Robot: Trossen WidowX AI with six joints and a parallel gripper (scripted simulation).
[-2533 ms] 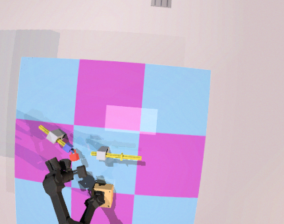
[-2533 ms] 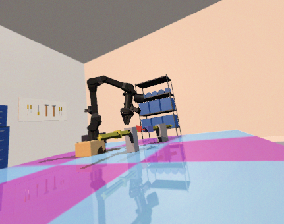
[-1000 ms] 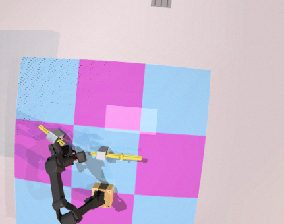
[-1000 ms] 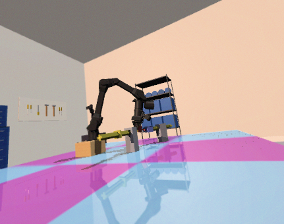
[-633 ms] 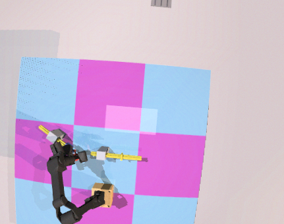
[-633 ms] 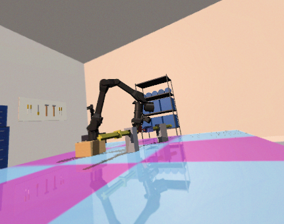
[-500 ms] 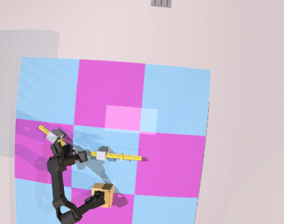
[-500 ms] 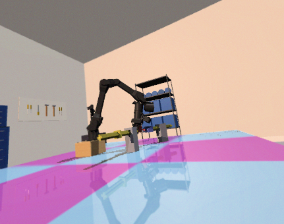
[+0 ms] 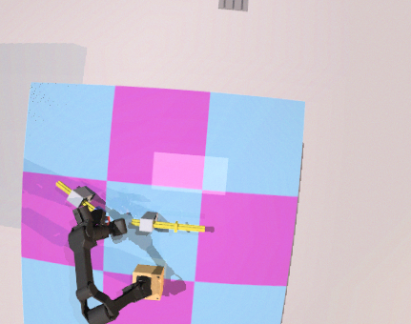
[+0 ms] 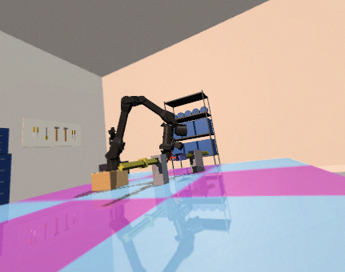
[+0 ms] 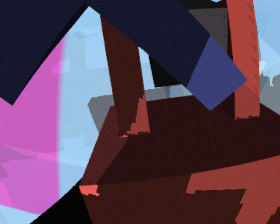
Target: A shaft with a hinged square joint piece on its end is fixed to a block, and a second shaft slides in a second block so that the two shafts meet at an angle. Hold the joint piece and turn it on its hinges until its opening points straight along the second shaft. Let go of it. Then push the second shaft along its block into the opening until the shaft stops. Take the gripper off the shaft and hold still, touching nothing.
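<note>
Right now my gripper tip is 30 mm below the red joint piece, 20 mm short of it and 10 mm to the right of it.
</note>
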